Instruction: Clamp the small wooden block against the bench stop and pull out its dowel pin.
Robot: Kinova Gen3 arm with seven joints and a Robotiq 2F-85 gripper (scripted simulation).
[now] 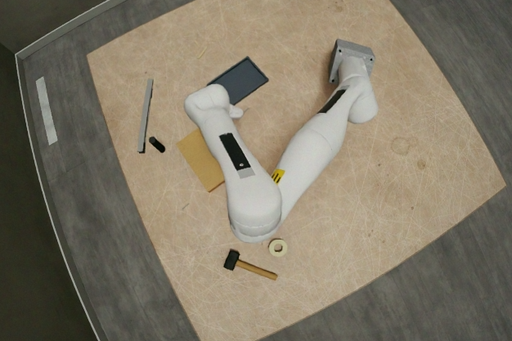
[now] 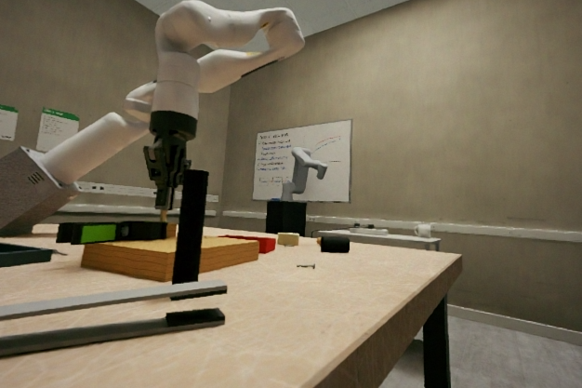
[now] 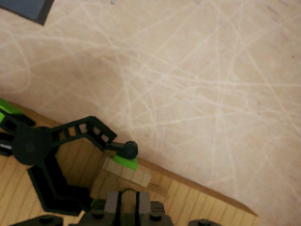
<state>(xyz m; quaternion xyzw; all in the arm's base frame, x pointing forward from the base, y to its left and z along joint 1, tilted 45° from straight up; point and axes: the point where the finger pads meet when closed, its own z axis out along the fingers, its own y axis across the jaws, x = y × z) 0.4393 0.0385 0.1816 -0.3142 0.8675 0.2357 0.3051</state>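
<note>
My hand is 20 mm above the dowel pin. Round my hand: wooden bench board 50 mm ahead, 20 mm to the left, 70 mm below; small wooden block 50 mm below; red block 60 mm behind, 190 mm to the left, 90 mm below.
</note>
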